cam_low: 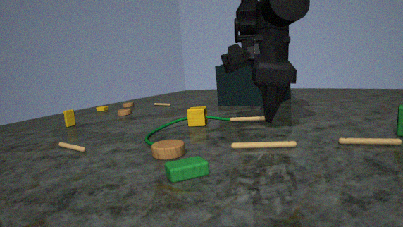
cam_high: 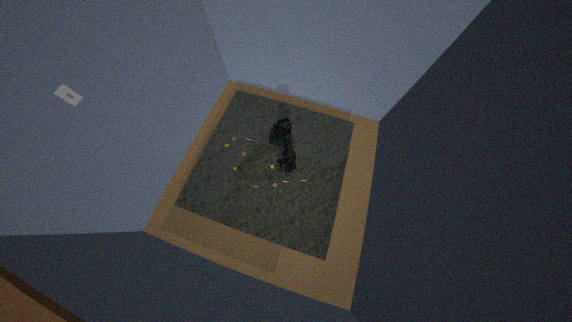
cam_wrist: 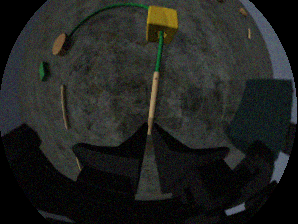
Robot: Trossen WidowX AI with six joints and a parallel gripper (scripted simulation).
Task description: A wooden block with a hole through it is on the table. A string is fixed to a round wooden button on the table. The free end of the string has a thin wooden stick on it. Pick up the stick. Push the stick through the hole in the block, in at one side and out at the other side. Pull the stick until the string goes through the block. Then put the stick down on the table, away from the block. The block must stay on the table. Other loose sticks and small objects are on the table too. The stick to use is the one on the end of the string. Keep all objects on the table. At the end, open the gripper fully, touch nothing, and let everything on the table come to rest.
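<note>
Right now my gripper tip is 40 mm to the left of the thin wooden stick, 10 mm below it and 10 mm short of it. Round my gripper tip: green block: 240 mm ahead, 10 mm to the right, 10 mm above; then yellow block: 120 mm to the right, 40 mm ahead, 20 mm above; then round wooden button: 200 mm ahead, 60 mm to the right, 10 mm above.
</note>
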